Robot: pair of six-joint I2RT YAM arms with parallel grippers.
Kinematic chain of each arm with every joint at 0, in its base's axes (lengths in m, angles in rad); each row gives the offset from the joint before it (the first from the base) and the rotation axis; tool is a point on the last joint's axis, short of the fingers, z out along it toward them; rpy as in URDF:
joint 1: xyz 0 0 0.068 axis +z
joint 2: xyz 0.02 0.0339 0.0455 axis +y
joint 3: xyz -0.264 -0.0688 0 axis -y
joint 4: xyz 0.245 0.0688 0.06 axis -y
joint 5: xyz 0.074 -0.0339 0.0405 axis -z
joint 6: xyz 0.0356 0 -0.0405 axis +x
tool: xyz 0 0 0 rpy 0 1.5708 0
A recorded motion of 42 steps. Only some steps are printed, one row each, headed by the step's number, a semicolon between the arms.
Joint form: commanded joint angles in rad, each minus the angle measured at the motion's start. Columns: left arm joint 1, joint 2, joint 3, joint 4, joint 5, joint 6; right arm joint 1, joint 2, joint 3, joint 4, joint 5, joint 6.
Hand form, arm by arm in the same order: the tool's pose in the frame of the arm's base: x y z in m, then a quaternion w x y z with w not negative. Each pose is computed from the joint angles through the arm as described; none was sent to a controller.
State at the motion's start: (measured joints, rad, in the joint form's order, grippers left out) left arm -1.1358 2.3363 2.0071 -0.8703 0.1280 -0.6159; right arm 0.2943 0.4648 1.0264 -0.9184 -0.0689 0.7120
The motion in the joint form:
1: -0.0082 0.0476 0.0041 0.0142 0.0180 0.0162; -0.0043 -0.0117 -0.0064 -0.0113 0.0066 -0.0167
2: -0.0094 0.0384 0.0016 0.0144 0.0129 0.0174; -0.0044 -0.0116 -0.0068 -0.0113 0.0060 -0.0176
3: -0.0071 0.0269 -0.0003 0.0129 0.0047 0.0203; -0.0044 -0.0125 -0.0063 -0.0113 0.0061 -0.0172
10: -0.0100 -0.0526 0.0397 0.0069 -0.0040 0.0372; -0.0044 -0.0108 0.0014 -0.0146 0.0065 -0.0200
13: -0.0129 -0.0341 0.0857 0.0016 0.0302 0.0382; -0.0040 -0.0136 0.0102 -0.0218 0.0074 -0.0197
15: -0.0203 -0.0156 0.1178 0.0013 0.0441 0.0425; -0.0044 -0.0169 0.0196 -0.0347 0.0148 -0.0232
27: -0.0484 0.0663 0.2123 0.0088 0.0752 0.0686; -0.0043 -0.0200 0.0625 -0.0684 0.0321 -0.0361
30: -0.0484 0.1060 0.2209 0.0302 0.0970 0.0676; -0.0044 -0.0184 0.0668 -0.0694 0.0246 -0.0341
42: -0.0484 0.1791 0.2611 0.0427 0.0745 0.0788; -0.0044 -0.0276 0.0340 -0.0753 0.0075 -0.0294
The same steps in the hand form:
1: 0.2016 -0.4559 0.1587 0.05417 0.27613 0.94328 -0.17616; 0.0564 0.0191 0.3724 0.48803 0.14825 0.80940 0.29107
2: 0.2009 -0.4554 0.1624 0.05833 0.27697 0.94261 -0.17714; 0.0565 0.0192 0.3723 0.48787 0.14779 0.80962 0.29095
3: 0.2018 -0.4539 0.1672 0.06450 0.27670 0.94223 -0.17743; 0.0562 0.0191 0.3724 0.48835 0.14788 0.80920 0.29127
10: 0.1999 -0.4523 0.2166 0.10563 0.28540 0.92779 -0.21585; 0.0554 0.0188 0.3742 0.48983 0.14668 0.80865 0.29094
13: 0.1998 -0.4585 0.2216 0.09978 0.29077 0.92222 -0.23455; 0.0532 0.0182 0.3759 0.49152 0.14658 0.80740 0.29161
15: 0.1978 -0.4645 0.2225 0.09849 0.29768 0.91775 -0.24375; 0.0507 0.0171 0.3773 0.49349 0.14743 0.80734 0.28797
27: 0.1900 -0.4858 0.2115 0.09306 0.32581 0.90407 -0.26048; 0.0425 0.0141 0.3854 0.50321 0.14629 0.80405 0.28085
30: 0.1917 -0.4919 0.1954 0.08163 0.32758 0.90362 -0.26361; 0.0422 0.0142 0.3864 0.50210 0.14490 0.80378 0.28433
42: 0.1962 -0.5010 0.1707 0.08491 0.33015 0.90651 -0.24905; 0.0443 0.0155 0.3773 0.48723 0.14392 0.81240 0.28619

